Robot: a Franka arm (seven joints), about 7 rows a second.
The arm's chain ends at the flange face. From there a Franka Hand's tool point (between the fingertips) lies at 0.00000 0.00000 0.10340 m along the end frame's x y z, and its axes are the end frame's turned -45 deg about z.
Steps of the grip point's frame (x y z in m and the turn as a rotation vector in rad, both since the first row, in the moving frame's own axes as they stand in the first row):
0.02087 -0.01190 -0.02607 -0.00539 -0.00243 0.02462
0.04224 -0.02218 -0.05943 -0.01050 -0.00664 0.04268
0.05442 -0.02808 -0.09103 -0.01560 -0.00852 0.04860
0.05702 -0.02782 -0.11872 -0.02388 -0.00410 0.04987
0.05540 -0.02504 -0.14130 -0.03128 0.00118 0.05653
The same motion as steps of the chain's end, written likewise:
0.00613 -0.02375 -0.02607 -0.00553 0.00209 0.02462
0.01393 -0.04681 -0.05942 -0.01212 0.00273 0.04268
0.01815 -0.06011 -0.09101 -0.01706 0.00501 0.04860
0.01925 -0.06207 -0.11869 -0.01978 0.01399 0.04987
0.01916 -0.05915 -0.14125 -0.02128 0.02295 0.05653

